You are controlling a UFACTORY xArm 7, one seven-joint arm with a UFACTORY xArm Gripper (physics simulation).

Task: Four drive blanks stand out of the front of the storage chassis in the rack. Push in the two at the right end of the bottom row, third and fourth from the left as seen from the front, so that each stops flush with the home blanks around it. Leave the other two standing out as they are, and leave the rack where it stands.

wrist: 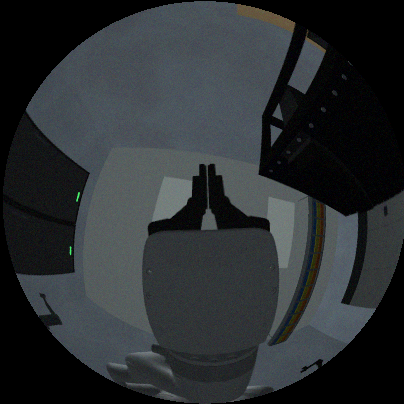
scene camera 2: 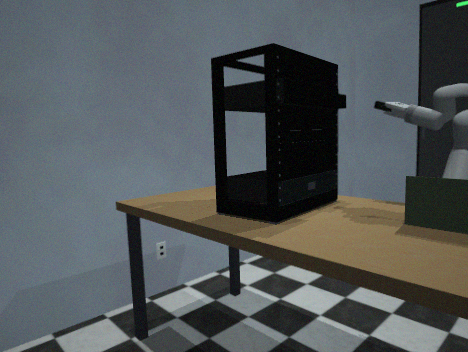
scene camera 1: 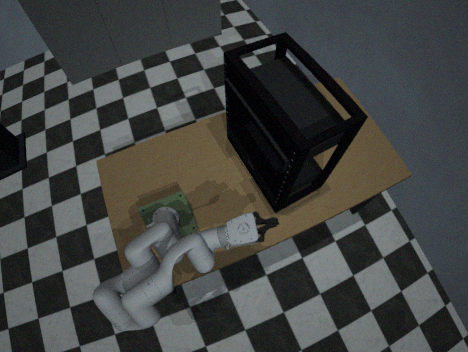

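Pixels of known places: gripper, fingertip midpoint: (wrist: 206,172) (scene camera 2: 375,104) (scene camera 1: 278,220); arm's base, link origin: (scene camera 2: 452,198) (scene camera 1: 165,218).
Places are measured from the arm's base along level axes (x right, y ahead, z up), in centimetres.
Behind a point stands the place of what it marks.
Note:
The black rack (scene camera 1: 325,75) @(x -6.6, y 75.9, z 52.3 cm) (scene camera 2: 272,135) @(x -33.2, y 47.7, z 21.9 cm) (wrist: 330,100) @(x 15.1, y 49.4, z 23.3 cm) stands upright on the table. The storage chassis (scene camera 1: 300,95) @(x -9.2, y 68.8, z 41.3 cm) (scene camera 2: 245,96) @(x -31.0, y 61.8, z 36.6 cm) is a dark box in its upper part. A small dark block (scene camera 2: 342,101) @(x 10.3, y 44.1, z 35.4 cm) stands out past the rack's front at the far edge in scene camera 2. Single drive blanks cannot be told apart in the dark, and how far the bottom-row ones stand out is not visible. My gripper (scene camera 1: 270,222) @(x 29.6, y 37.7, z 34.5 cm) (scene camera 2: 378,105) @(x 29.6, y 37.7, z 34.5 cm) (wrist: 206,172) @(x 29.6, y 37.7, z 34.5 cm) is shut and empty. It is raised above the table, in front of the rack and apart from it, near the front's right end in scene camera 1.
The wooden table (scene camera 1: 165,165) @(x -32.0, y 8.9, z -9.2 cm) (scene camera 2: 240,235) @(x -50.4, y 47.7, z -9.2 cm) carries the rack and the arm's green base plate (scene camera 1: 187,207) @(x -0.5, y 11.5, z 1.0 cm). A green block (scene camera 2: 435,205) @(x -7.0, y 3.4, z -1.5 cm) stands at the right in scene camera 2. Dark cabinets (wrist: 40,200) and a coloured strip (wrist: 312,250) show in the wrist view.

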